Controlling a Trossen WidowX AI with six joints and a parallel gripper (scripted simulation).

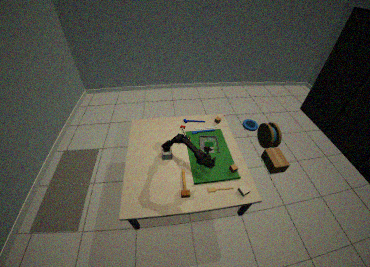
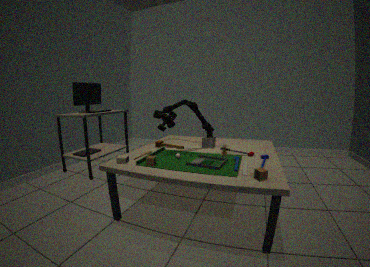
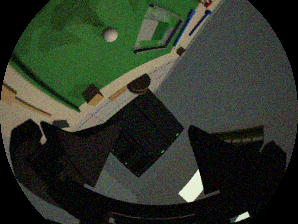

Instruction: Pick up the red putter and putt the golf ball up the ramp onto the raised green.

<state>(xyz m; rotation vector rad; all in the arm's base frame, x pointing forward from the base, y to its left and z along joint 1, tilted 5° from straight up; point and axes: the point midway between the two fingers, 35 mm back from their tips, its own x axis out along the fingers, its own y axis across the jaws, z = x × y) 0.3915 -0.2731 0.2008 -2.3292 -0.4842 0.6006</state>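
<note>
Now: the red putter 160 mm behind my gripper tip, 550 mm to the left of it and 240 mm below it. Round my gripper tip: white golf ball 30 mm ahead, 80 mm to the left, 240 mm below; blue tool 10 mm ahead, 750 mm to the left, 260 mm below; green mat 60 mm ahead, 200 mm to the left, 270 mm below.
</note>
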